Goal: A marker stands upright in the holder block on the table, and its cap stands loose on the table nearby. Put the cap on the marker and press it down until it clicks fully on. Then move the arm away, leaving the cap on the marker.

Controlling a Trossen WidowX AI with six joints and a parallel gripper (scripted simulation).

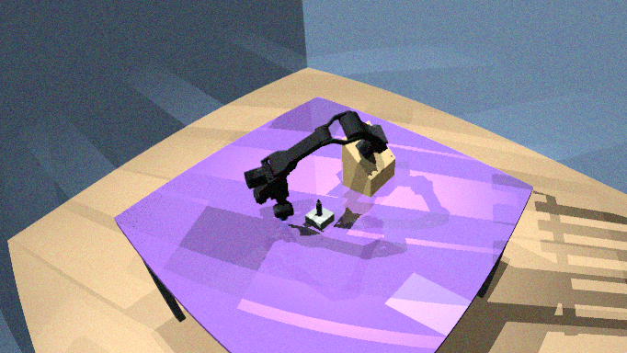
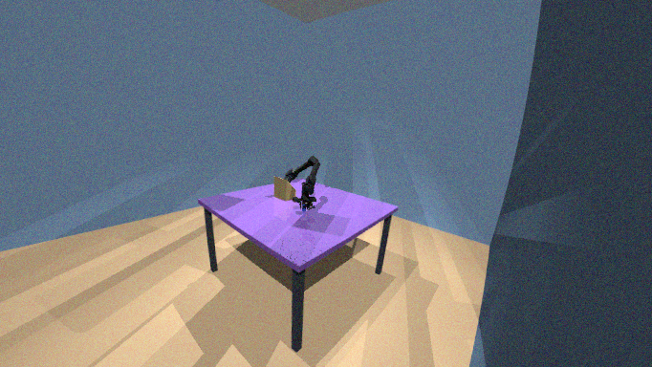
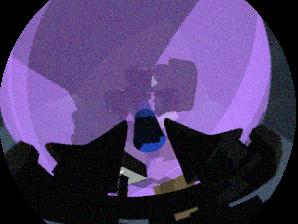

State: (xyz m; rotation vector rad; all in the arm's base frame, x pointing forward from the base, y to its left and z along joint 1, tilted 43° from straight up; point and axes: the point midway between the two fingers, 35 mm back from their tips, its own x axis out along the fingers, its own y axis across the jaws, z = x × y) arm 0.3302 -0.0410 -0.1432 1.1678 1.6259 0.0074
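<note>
Now: gripper tip 11 cm to the right of the holder block and 5 cm past it. Round my gripper tip: blue marker cap: 1 cm above.
</note>
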